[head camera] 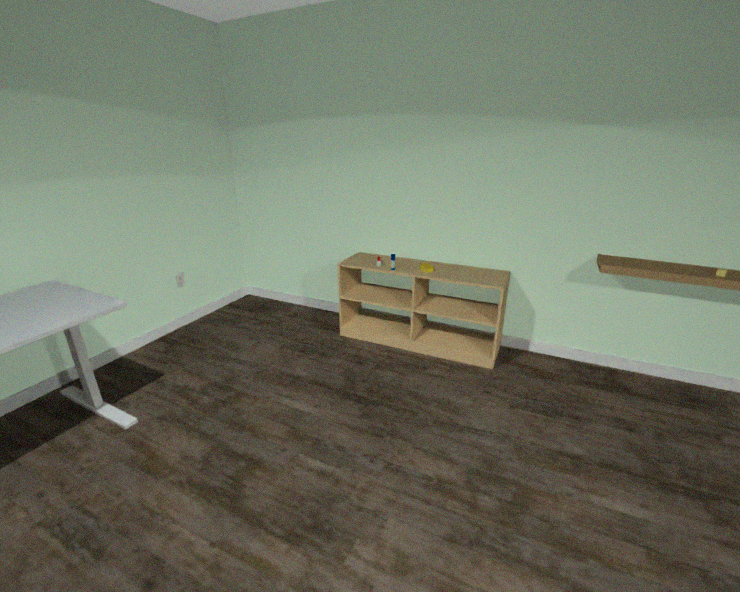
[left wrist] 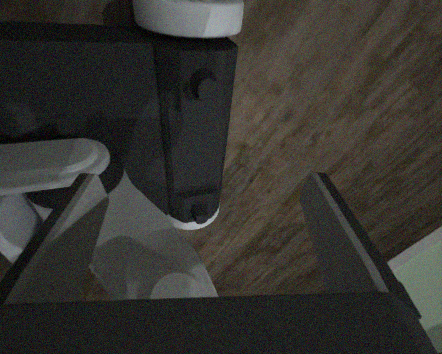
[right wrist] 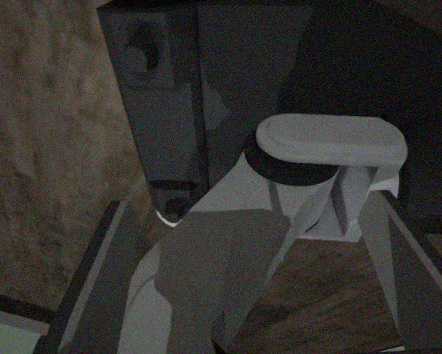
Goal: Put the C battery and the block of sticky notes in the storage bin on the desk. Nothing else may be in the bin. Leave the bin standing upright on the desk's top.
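Places are measured from the robot's base along level axes (x ahead, y left, z up), in centimetres.
Pixels of known places: left gripper, fingertip midpoint: [left wrist: 206, 186]; right gripper, fingertip midpoint: [right wrist: 248, 209].
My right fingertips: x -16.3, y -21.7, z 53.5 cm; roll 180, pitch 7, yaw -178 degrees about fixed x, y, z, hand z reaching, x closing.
Behind a point stands the place of what it marks.
A small pale yellow block [head camera: 721, 272] @(x 182.4, y -201.4, z 82.2 cm), possibly the sticky notes, sits on the wall shelf at the right of the head view. Part of a light grey desk [head camera: 61, 302] @(x 167.9, y 158.4, z 72.1 cm) shows at the left edge; the storage bin does not show. On the low wooden shelf unit stand a blue and white upright cylinder [head camera: 393, 262] @(x 252.0, y -20.5, z 66.7 cm) and a smaller red and white item [head camera: 378, 261] @(x 261.0, y -10.1, z 64.8 cm); I cannot tell whether either is the C battery. My left gripper [left wrist: 206, 186] @(x -8.4, y 25.2, z 54.7 cm) and right gripper [right wrist: 250, 197] @(x -16.3, y -21.7, z 53.5 cm) are open and empty, over the floor beside my base, away from these things.
The wooden shelf unit [head camera: 469, 273] @(x 243.5, y -73.7, z 61.1 cm) stands by the far wall, with a flat bright yellow item [head camera: 427, 267] @(x 245.9, y -44.1, z 64.8 cm) on top. The brown wall shelf [head camera: 654, 269] @(x 194.2, y -169.8, z 80.1 cm) juts out at the right. The desk's leg and foot [head camera: 114, 414] stand on the floor at the left.
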